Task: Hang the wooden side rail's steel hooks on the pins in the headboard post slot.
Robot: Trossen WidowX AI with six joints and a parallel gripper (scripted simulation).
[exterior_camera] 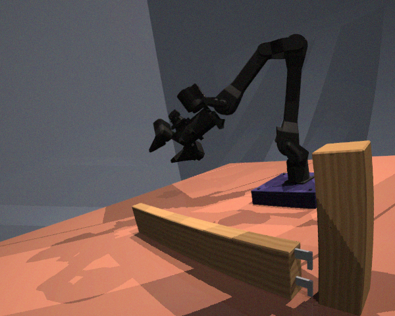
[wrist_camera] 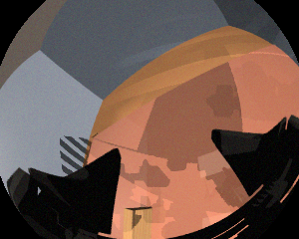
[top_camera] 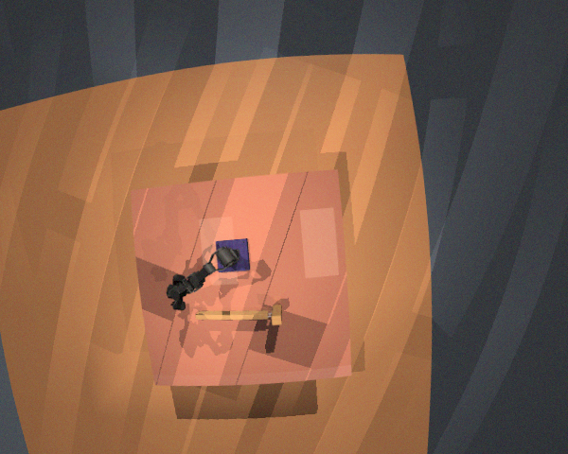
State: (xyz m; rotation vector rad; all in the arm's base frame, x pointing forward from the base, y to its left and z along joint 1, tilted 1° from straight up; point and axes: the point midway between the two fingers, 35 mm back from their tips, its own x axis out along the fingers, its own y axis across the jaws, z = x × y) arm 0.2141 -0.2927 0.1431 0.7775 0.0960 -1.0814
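My gripper tip is now 9 cm short of the headboard post, 58 cm to the right of it and 8 cm above it.
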